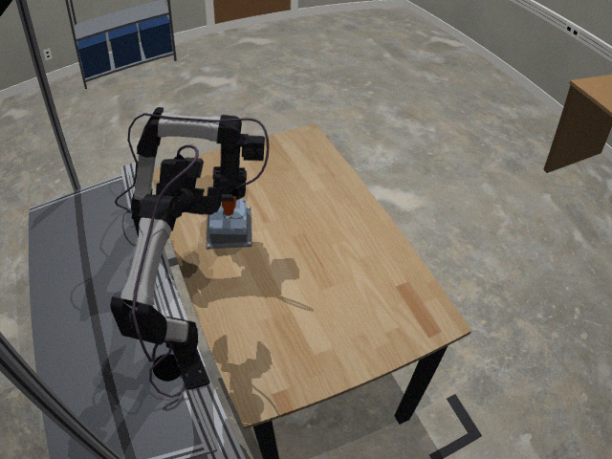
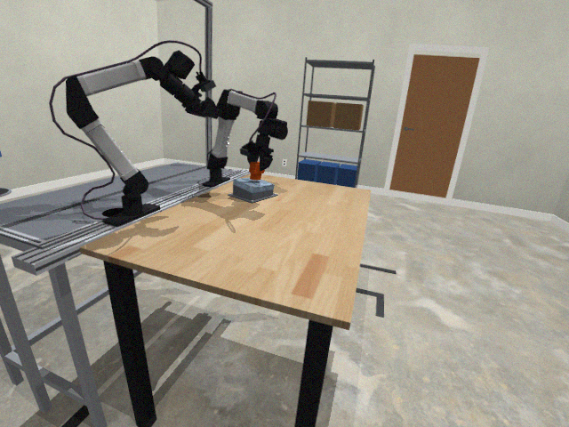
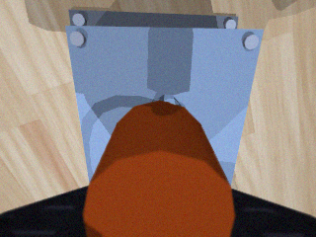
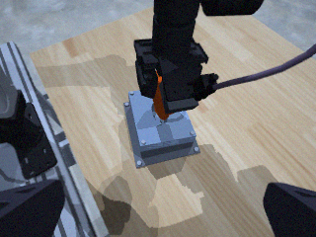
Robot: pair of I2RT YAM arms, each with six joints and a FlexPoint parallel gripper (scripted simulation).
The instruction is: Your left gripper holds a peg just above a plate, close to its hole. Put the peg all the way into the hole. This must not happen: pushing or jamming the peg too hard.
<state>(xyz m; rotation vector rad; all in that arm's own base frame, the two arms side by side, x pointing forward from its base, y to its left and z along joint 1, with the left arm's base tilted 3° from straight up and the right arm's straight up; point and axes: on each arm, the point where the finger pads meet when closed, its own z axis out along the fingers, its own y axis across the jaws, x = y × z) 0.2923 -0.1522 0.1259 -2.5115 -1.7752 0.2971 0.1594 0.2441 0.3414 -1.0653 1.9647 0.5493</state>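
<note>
The blue-grey plate is 8 cm below my left hand and 1 cm behind it. Also, from my left hand: orange peg (2 cm below).
</note>
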